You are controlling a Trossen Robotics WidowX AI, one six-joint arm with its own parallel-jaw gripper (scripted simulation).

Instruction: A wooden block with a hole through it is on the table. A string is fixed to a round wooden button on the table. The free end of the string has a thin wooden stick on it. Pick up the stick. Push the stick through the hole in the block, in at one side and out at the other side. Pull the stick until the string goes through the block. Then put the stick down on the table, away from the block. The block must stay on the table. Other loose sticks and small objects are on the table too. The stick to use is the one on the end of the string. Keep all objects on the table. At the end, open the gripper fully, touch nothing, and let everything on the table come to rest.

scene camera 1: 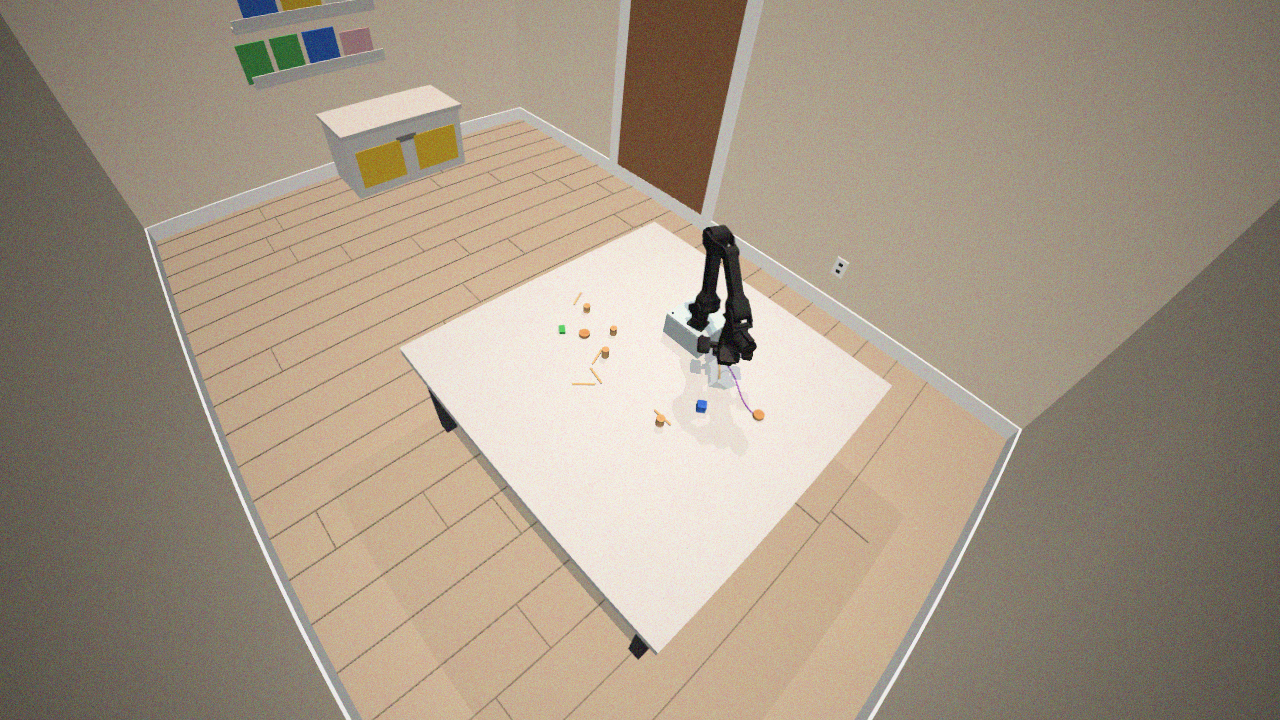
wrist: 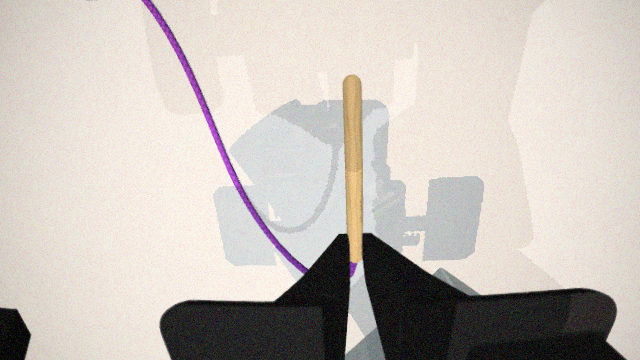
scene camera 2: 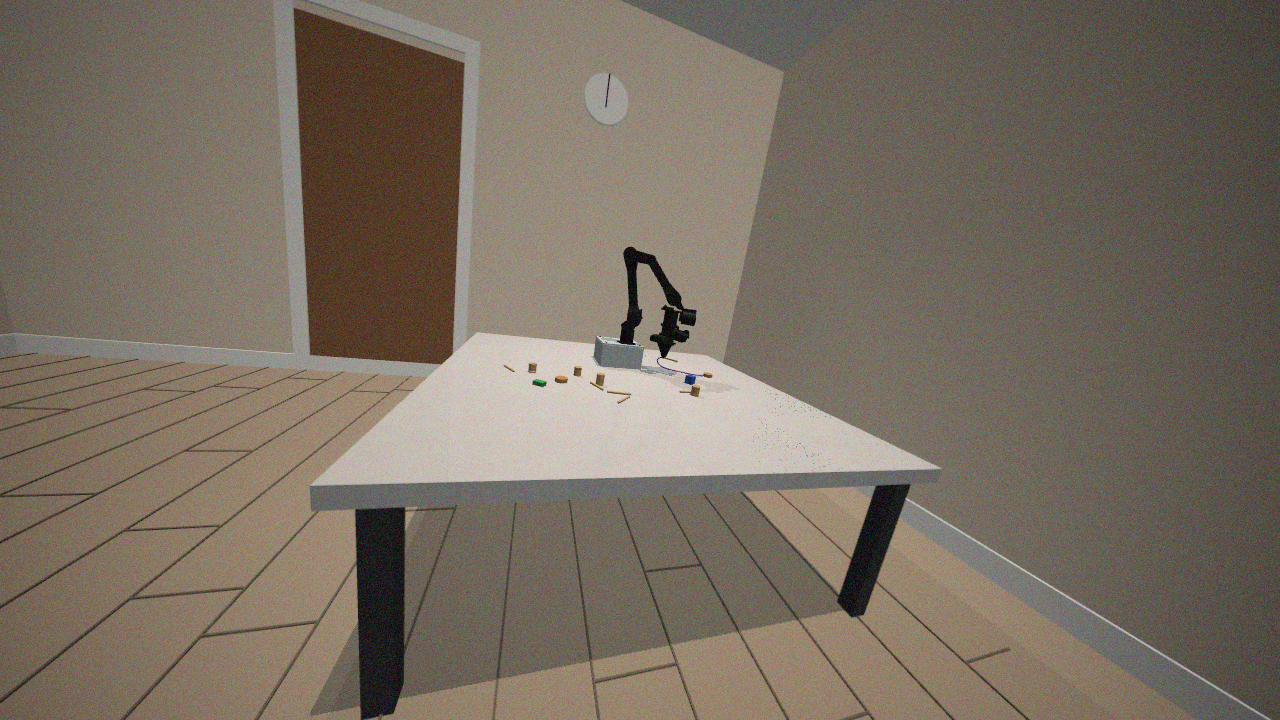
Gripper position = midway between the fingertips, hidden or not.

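I see my gripper (wrist: pixel 354 242) in the wrist view, and from scene camera 1 I find the gripper (scene camera 1: pixel 719 363) too. There is also a thin wooden stick (wrist: pixel 352 106) for me to see.
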